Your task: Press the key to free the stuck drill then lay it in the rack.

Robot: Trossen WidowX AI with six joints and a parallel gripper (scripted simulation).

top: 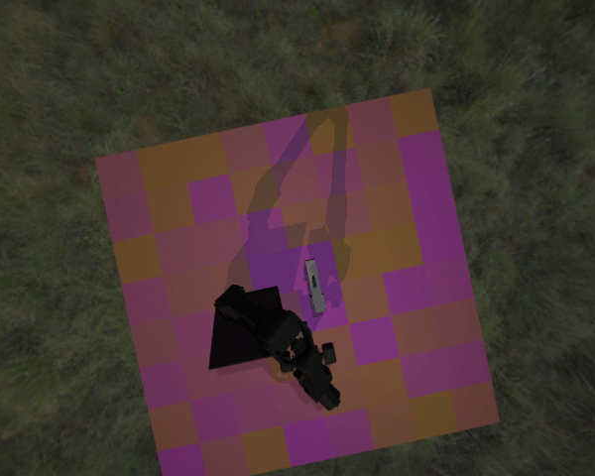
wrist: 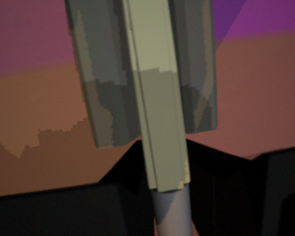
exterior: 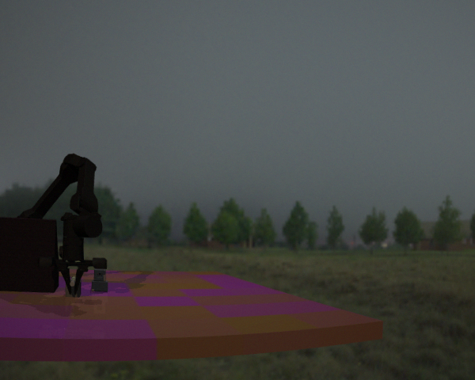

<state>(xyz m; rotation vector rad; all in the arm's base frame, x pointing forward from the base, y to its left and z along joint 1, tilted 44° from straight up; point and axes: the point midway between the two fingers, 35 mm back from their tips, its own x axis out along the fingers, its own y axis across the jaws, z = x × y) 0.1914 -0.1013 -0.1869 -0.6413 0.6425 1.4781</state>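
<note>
My gripper tip is 40 mm to the right of the drill and 30 mm below it. Also, from my gripper tip: thin dark key: 70 mm ahead, 240 mm to the left, 40 mm above; then grey block: 70 mm ahead, 220 mm to the left, 30 mm above; then grey rack: 50 mm to the left, 10 mm above.
</note>
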